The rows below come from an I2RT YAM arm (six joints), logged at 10 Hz.
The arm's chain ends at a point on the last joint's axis. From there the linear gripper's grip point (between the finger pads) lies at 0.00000 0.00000 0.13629 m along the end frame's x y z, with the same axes.
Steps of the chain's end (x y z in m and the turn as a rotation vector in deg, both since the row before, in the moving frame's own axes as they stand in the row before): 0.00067 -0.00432 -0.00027 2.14 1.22 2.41; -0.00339 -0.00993 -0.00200 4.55 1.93 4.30; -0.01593 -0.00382 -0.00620 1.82 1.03 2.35; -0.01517 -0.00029 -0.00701 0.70 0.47 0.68; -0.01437 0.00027 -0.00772 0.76 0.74 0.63; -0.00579 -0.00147 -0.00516 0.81 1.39 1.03; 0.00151 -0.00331 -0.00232 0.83 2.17 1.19; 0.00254 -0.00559 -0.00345 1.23 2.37 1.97; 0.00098 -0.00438 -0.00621 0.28 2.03 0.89; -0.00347 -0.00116 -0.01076 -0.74 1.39 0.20; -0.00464 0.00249 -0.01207 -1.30 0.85 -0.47; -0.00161 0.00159 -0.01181 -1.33 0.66 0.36
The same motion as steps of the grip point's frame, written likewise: 0.00368 -0.00935 -0.00040 2.14 1.22 2.41; 0.00160 -0.02056 -0.00251 4.55 1.93 4.30; -0.01339 -0.00810 -0.00629 1.82 1.03 2.35; -0.01404 -0.00195 -0.00702 0.70 0.47 0.68; -0.01260 -0.00153 -0.00774 0.76 0.74 0.63; -0.00247 -0.00337 -0.00521 0.81 1.39 1.03; 0.00669 -0.00523 -0.00243 0.83 2.17 1.19; 0.00822 -0.00842 -0.00360 1.23 2.37 1.97; 0.00581 -0.00501 -0.00630 0.28 2.03 0.89; -0.00017 0.00061 -0.01081 -0.74 1.39 0.20; -0.00261 0.00557 -0.01212 -1.30 0.85 -0.47; -0.00005 0.00476 -0.01186 -1.33 0.66 0.36
